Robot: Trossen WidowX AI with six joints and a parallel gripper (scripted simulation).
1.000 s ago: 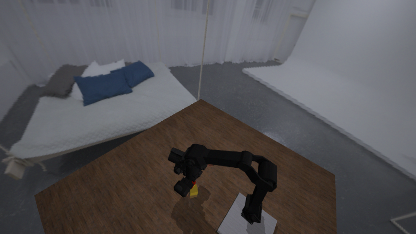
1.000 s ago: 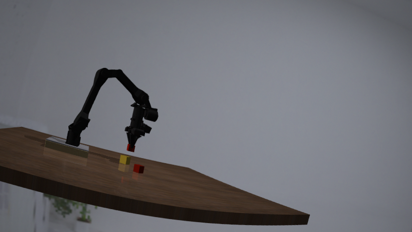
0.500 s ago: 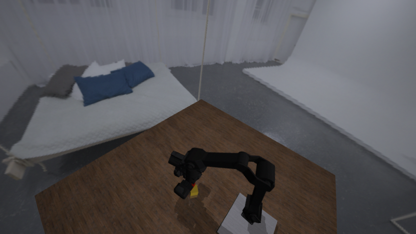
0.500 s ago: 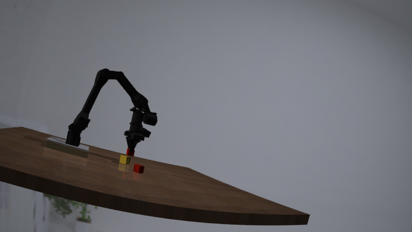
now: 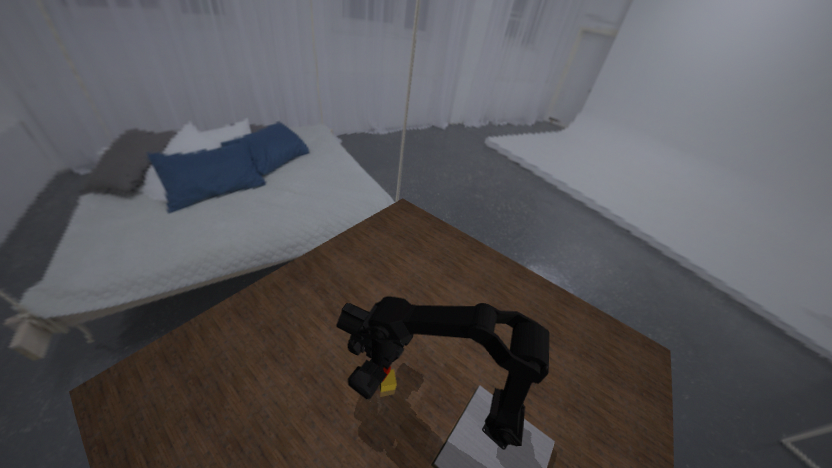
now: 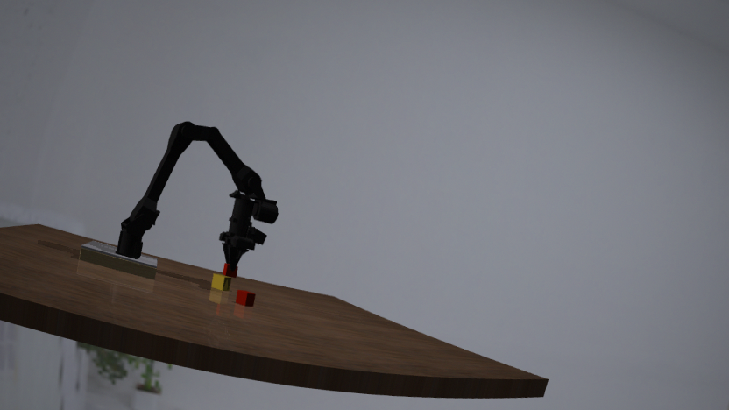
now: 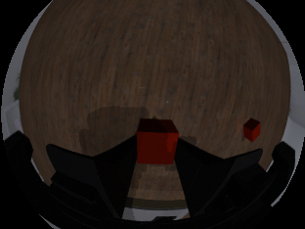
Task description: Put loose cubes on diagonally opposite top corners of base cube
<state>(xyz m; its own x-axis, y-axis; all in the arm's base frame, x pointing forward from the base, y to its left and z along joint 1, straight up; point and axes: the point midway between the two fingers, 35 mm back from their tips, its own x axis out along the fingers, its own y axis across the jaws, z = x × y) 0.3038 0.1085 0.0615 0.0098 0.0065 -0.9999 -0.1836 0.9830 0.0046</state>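
Right now the yellow cube is 20 mm behind my gripper tip and 40 mm below it.
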